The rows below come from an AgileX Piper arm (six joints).
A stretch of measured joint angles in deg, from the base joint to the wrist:
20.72 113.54 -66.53 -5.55 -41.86 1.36
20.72 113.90 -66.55 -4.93 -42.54 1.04
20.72 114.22 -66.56 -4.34 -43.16 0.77
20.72 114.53 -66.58 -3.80 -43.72 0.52
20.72 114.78 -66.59 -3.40 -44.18 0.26
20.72 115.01 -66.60 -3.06 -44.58 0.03
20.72 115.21 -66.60 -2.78 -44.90 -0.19
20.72 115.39 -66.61 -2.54 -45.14 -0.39
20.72 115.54 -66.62 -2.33 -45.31 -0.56
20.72 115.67 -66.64 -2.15 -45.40 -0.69
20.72 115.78 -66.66 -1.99 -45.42 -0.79
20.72 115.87 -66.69 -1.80 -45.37 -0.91
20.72 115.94 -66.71 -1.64 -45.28 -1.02
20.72 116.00 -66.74 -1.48 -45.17 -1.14
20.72 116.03 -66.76 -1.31 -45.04 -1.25
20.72 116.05 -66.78 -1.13 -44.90 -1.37
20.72 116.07 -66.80 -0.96 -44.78 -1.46
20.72 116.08 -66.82 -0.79 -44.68 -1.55
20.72 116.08 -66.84 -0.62 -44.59 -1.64
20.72 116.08 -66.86 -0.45 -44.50 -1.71
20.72 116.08 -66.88 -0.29 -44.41 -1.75
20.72 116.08 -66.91 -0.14 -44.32 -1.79
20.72 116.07 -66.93 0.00 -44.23 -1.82
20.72 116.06 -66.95 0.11 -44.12 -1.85
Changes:
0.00 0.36 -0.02 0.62 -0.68 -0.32
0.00 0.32 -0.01 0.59 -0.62 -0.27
0.00 0.31 -0.02 0.54 -0.56 -0.25
0.00 0.25 -0.01 0.40 -0.46 -0.26
0.00 0.23 -0.01 0.34 -0.40 -0.23
0.00 0.20 0.00 0.28 -0.32 -0.22
0.00 0.18 -0.01 0.24 -0.24 -0.20
0.00 0.15 -0.01 0.21 -0.17 -0.17
0.00 0.13 -0.02 0.18 -0.09 -0.13
0.00 0.11 -0.02 0.16 -0.02 -0.10
0.00 0.09 -0.03 0.19 0.05 -0.12
0.00 0.07 -0.02 0.16 0.09 -0.11
0.00 0.06 -0.03 0.16 0.11 -0.12
0.00 0.03 -0.02 0.17 0.13 -0.11
0.00 0.02 -0.02 0.18 0.14 -0.12
0.00 0.02 -0.02 0.17 0.12 -0.09
0.00 0.01 -0.02 0.17 0.10 -0.09
0.00 0.00 -0.02 0.17 0.09 -0.09
0.00 0.00 -0.02 0.17 0.09 -0.07
0.00 0.00 -0.02 0.16 0.09 -0.04
0.00 0.00 -0.03 0.15 0.09 -0.04
0.00 -0.01 -0.02 0.14 0.09 -0.03
0.00 -0.01 -0.02 0.11 0.11 -0.03

